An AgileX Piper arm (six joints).
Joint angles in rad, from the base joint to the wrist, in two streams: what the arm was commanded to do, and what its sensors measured. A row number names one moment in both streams.
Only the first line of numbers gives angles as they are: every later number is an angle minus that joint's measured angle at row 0.
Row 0, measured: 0.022 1.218 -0.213 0.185 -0.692 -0.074
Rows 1 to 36, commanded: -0.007 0.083 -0.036 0.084 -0.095 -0.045; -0.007 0.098 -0.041 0.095 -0.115 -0.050; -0.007 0.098 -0.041 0.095 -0.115 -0.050; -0.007 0.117 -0.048 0.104 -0.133 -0.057; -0.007 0.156 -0.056 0.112 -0.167 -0.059; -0.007 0.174 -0.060 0.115 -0.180 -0.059; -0.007 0.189 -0.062 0.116 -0.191 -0.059; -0.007 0.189 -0.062 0.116 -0.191 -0.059; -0.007 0.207 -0.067 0.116 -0.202 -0.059; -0.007 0.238 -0.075 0.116 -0.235 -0.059; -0.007 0.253 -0.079 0.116 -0.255 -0.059; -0.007 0.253 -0.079 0.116 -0.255 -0.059; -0.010 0.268 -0.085 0.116 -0.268 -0.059; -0.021 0.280 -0.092 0.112 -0.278 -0.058; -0.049 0.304 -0.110 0.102 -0.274 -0.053; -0.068 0.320 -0.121 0.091 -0.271 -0.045; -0.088 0.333 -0.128 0.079 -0.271 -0.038; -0.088 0.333 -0.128 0.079 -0.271 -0.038; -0.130 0.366 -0.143 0.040 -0.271 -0.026; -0.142 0.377 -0.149 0.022 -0.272 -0.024; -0.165 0.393 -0.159 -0.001 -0.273 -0.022; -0.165 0.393 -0.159 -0.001 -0.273 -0.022; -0.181 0.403 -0.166 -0.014 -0.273 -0.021; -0.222 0.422 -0.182 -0.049 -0.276 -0.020; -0.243 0.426 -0.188 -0.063 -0.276 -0.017; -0.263 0.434 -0.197 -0.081 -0.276 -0.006; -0.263 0.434 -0.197 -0.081 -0.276 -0.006; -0.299 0.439 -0.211 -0.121 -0.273 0.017; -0.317 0.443 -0.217 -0.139 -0.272 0.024; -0.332 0.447 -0.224 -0.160 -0.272 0.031; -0.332 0.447 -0.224 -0.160 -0.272 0.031; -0.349 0.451 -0.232 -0.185 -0.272 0.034; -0.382 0.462 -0.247 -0.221 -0.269 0.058; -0.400 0.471 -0.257 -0.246 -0.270 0.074; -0.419 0.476 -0.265 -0.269 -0.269 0.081; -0.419 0.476 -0.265 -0.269 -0.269 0.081
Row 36, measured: -0.377 0.465 -0.239 -0.200 -0.257 0.051
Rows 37 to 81, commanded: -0.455 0.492 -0.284 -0.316 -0.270 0.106; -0.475 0.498 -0.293 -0.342 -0.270 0.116; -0.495 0.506 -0.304 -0.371 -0.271 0.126; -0.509 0.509 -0.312 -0.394 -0.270 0.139; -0.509 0.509 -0.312 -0.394 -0.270 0.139; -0.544 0.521 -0.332 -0.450 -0.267 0.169; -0.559 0.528 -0.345 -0.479 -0.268 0.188; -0.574 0.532 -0.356 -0.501 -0.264 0.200; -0.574 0.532 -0.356 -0.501 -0.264 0.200; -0.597 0.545 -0.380 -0.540 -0.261 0.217; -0.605 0.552 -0.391 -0.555 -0.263 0.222; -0.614 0.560 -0.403 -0.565 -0.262 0.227; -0.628 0.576 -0.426 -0.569 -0.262 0.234; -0.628 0.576 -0.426 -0.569 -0.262 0.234; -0.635 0.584 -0.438 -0.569 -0.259 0.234; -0.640 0.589 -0.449 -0.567 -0.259 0.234; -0.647 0.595 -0.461 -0.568 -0.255 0.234; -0.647 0.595 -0.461 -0.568 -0.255 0.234; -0.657 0.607 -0.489 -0.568 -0.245 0.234; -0.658 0.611 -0.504 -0.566 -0.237 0.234; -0.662 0.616 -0.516 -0.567 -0.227 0.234; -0.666 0.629 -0.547 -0.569 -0.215 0.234; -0.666 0.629 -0.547 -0.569 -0.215 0.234; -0.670 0.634 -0.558 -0.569 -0.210 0.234; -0.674 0.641 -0.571 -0.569 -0.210 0.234; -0.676 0.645 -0.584 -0.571 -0.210 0.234; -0.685 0.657 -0.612 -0.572 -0.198 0.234; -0.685 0.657 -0.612 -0.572 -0.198 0.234; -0.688 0.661 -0.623 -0.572 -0.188 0.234; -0.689 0.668 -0.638 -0.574 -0.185 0.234; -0.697 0.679 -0.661 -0.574 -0.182 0.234; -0.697 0.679 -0.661 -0.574 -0.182 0.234; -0.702 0.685 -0.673 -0.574 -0.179 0.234; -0.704 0.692 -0.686 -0.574 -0.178 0.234; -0.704 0.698 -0.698 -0.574 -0.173 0.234; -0.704 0.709 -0.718 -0.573 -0.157 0.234; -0.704 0.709 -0.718 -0.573 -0.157 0.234; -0.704 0.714 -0.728 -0.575 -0.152 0.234; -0.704 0.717 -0.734 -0.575 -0.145 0.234; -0.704 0.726 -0.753 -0.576 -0.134 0.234; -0.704 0.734 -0.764 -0.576 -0.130 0.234; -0.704 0.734 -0.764 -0.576 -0.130 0.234; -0.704 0.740 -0.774 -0.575 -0.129 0.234; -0.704 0.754 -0.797 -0.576 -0.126 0.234; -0.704 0.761 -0.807 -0.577 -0.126 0.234
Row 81, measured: -0.718 0.743 -0.760 -0.537 -0.103 0.232
